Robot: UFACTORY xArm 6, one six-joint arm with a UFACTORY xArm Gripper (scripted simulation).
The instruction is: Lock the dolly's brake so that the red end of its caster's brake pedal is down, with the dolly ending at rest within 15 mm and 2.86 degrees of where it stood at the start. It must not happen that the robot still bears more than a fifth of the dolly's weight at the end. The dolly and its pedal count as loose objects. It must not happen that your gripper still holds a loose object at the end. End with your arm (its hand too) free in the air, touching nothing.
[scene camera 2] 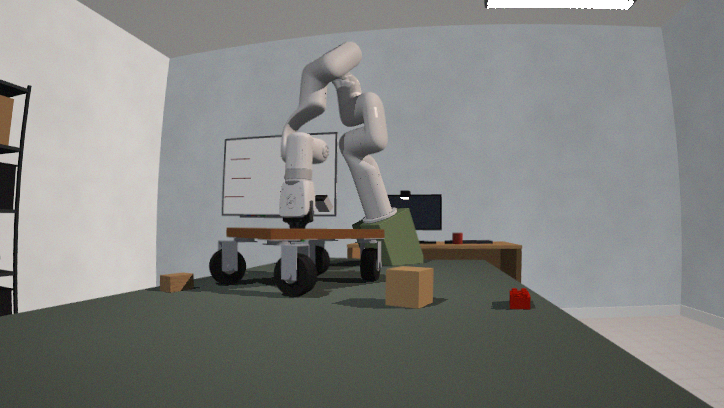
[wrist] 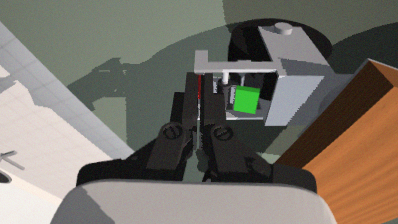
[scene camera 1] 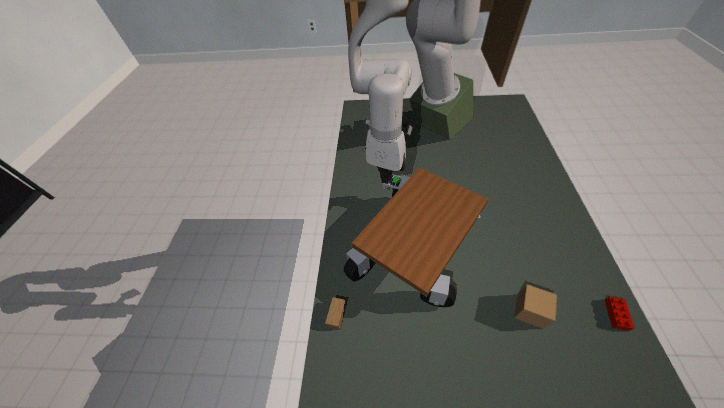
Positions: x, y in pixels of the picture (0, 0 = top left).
Scene:
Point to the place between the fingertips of my gripper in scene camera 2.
297, 243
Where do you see a cardboard box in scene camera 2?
412, 287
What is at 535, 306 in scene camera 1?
A cardboard box.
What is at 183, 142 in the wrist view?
My gripper.

